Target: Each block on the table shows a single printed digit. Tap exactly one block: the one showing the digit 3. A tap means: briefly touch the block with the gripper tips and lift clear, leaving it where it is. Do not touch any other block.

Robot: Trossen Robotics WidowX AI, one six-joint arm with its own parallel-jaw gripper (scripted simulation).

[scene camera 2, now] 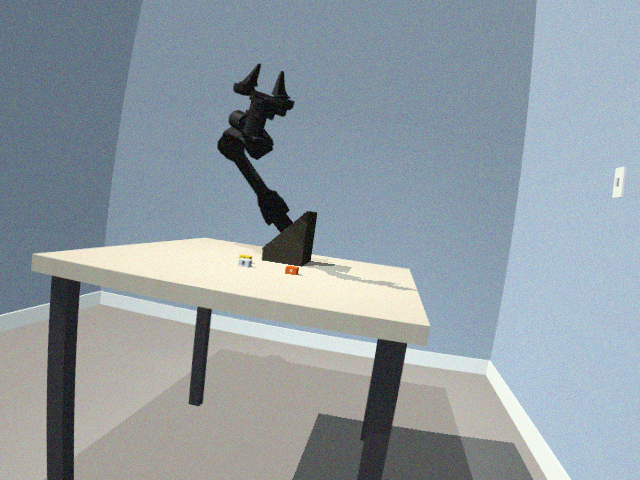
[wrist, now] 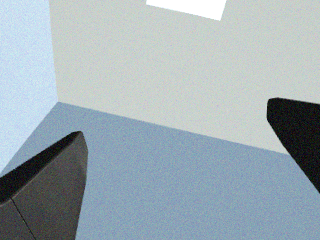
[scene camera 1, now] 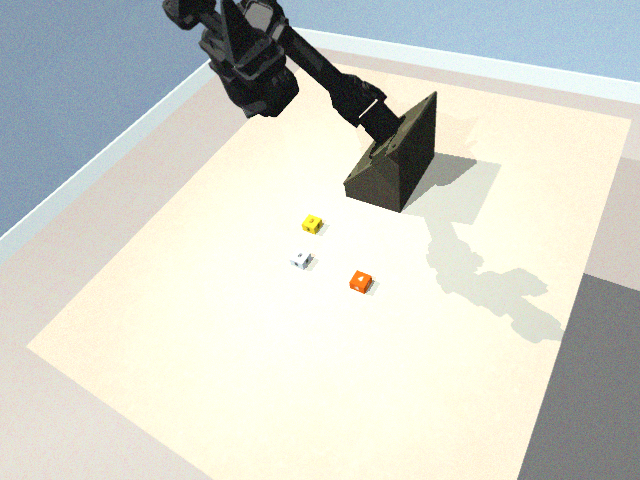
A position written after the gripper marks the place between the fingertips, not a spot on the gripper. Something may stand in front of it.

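The gripper (scene camera 2: 270,67), also visible in the wrist view (wrist: 178,124), is open and holds nothing.
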